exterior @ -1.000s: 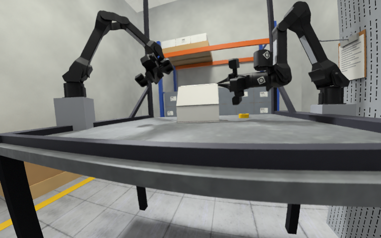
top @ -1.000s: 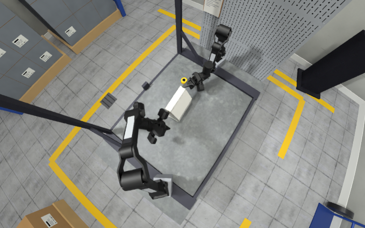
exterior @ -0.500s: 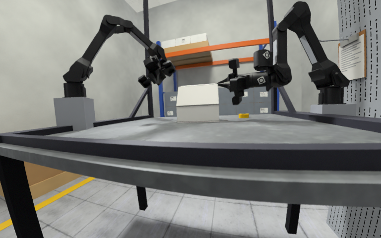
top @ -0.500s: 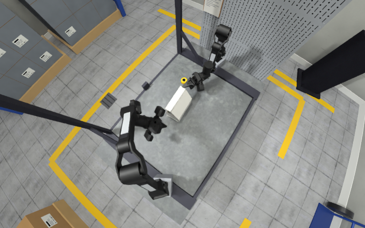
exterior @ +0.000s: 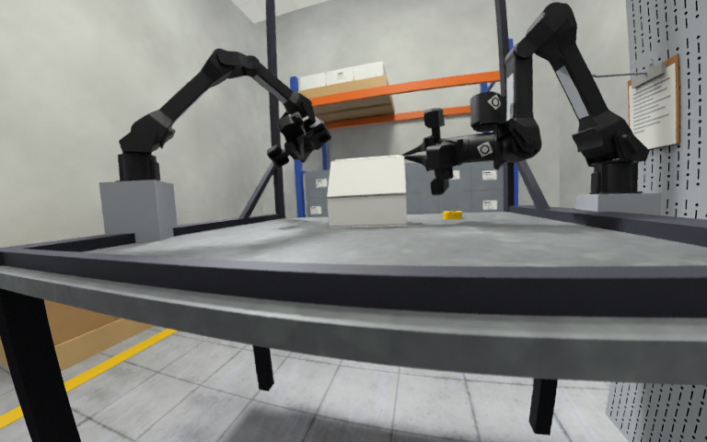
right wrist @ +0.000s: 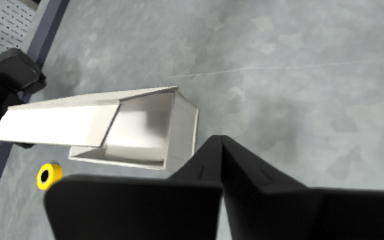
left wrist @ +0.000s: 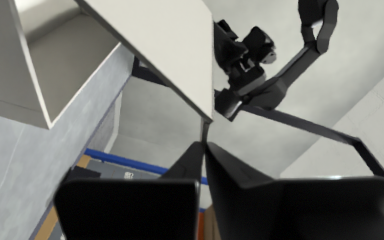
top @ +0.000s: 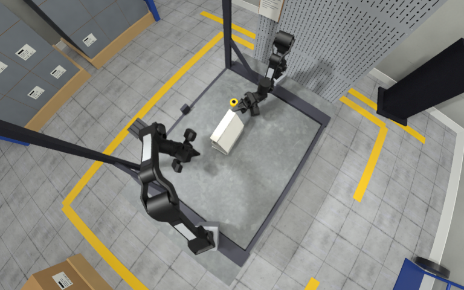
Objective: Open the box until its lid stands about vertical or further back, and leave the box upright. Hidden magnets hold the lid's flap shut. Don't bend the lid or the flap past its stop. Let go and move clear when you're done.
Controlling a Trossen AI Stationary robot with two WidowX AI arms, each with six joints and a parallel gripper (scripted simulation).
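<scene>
My right hand is 80 mm short of the white box, 180 mm to the right of it and 100 mm above it. Round my right hand: small yellow ring (20 mm ahead, 400 mm to the left, 190 mm below).
Right now my left hand is 120 mm to the left of the white box and 60 mm above it. Round my left hand: small yellow ring (150 mm below, 110 mm to the left, 60 mm behind).
</scene>
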